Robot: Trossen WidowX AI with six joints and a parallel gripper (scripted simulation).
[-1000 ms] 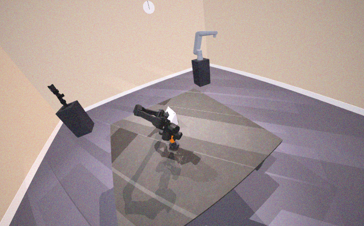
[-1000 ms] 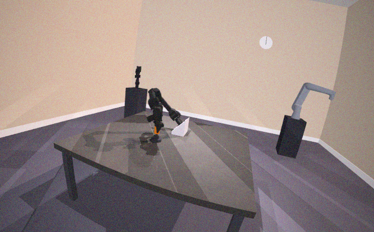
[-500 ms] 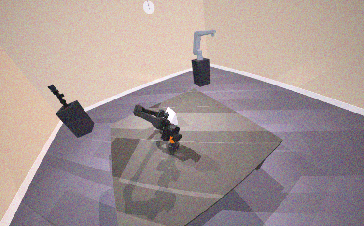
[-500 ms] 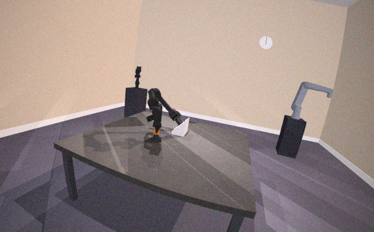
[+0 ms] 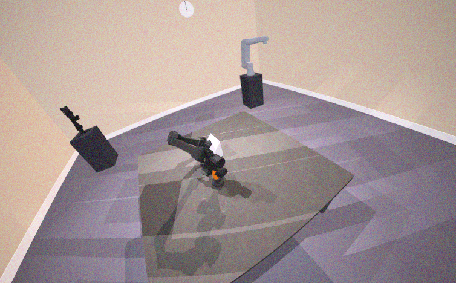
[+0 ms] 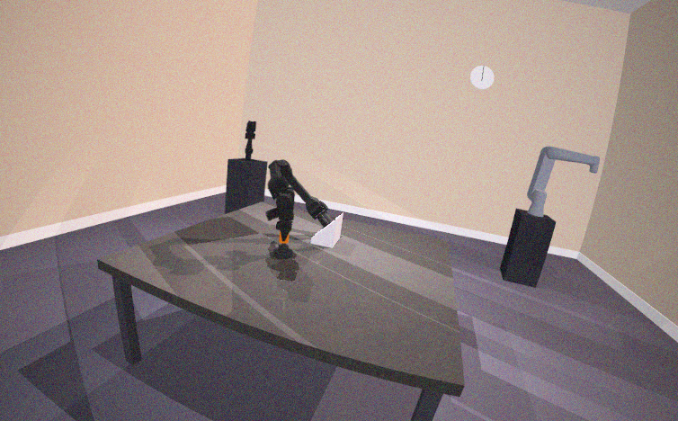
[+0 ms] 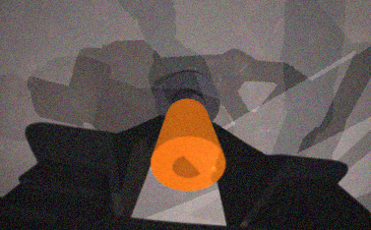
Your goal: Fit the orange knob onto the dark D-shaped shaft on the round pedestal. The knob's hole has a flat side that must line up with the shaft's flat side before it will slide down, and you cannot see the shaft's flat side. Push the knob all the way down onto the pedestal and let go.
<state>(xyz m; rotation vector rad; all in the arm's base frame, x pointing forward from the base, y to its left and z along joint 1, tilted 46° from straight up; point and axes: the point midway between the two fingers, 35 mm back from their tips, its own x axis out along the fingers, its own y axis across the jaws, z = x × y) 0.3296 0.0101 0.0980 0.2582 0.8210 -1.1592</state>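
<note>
My gripper tip is 40 mm above the round pedestal. The rest, counted from my gripper tip: orange knob (20 mm above).
</note>
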